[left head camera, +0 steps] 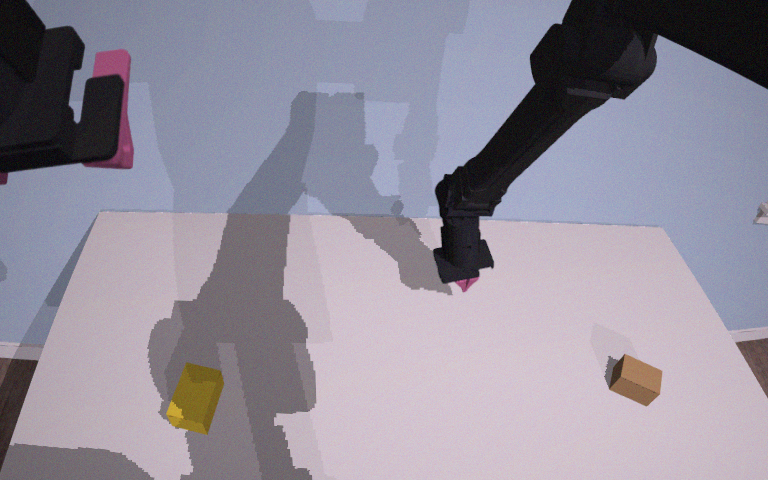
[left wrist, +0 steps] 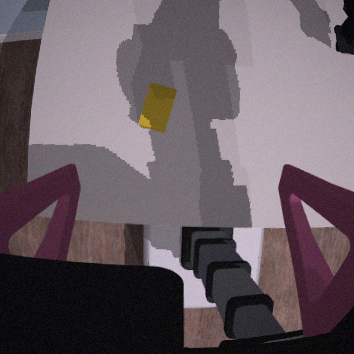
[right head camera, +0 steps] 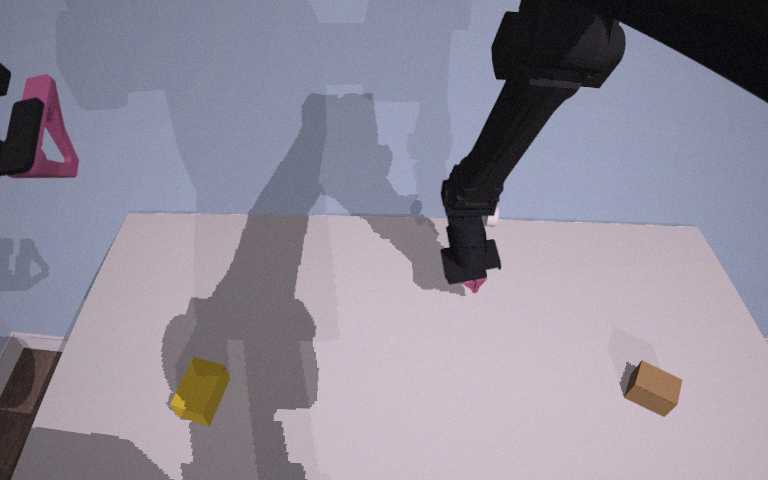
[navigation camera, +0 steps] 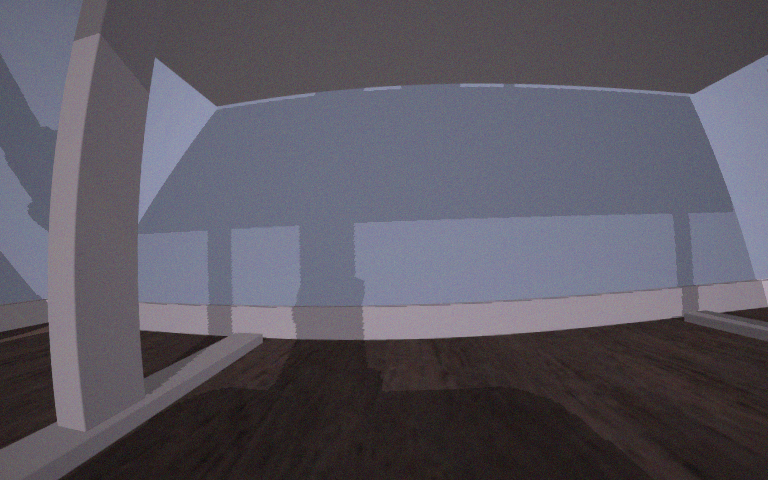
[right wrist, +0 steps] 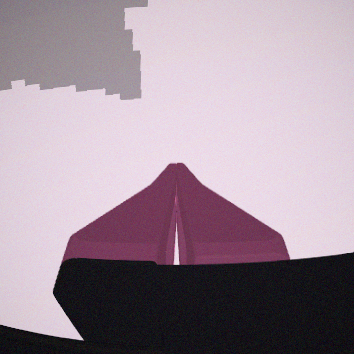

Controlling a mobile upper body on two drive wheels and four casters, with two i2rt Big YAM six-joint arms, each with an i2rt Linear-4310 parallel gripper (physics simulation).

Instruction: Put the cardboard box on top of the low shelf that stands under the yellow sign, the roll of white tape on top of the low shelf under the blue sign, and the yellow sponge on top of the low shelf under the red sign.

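Places are measured from the left arm's base along level axes (x ahead, y left, z up), in millimetres.
Pixels of known places: left gripper, between the fingertips: (left head camera: 66,167) (left wrist: 179,175) (right head camera: 26,176); right gripper, between the fingertips: (left head camera: 463,289) (left wrist: 341,50) (right head camera: 474,290) (right wrist: 175,174).
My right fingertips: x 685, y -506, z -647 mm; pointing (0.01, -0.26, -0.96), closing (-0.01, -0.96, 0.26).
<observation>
Ahead of a thing's pixels: the offset from my right fingertips to its middle. "spot": to the spot under its first point. Level surfaces: height alone.
The yellow sponge {20 mm down, 208 mm back, 500 mm left} (left head camera: 195,399) (right head camera: 200,391) (left wrist: 158,108) lies on the white table at the lower left. The cardboard box {18 mm down, 242 mm back, 319 mm right} (left head camera: 636,379) (right head camera: 653,387) stands on the table at the right. A small white object {18 mm down, 240 mm ahead, 88 mm right} (right head camera: 493,216), which looks like the tape roll, shows partly behind the right arm at the table's far edge; its exact resting place cannot be told. My right gripper (left head camera: 466,285) (right head camera: 475,286) (right wrist: 175,174) is shut and empty, low over the table's far half. My left gripper (left wrist: 179,175) is open and empty, high above the table. The shelves and signs do not show.
The white table {43 mm down} (left head camera: 396,367) (right head camera: 407,367) has its far edge near a blue wall (left head camera: 226,113). A small white piece {spot: 31 mm up, 230 mm ahead, 1135 mm right} (left head camera: 761,213) shows at the right picture edge. In the navigation camera, a table leg {spot: 503 mm down, 103 mm back, 655 mm left} (navigation camera: 107,237) and its foot bar (navigation camera: 186,376) stand at the left.
</observation>
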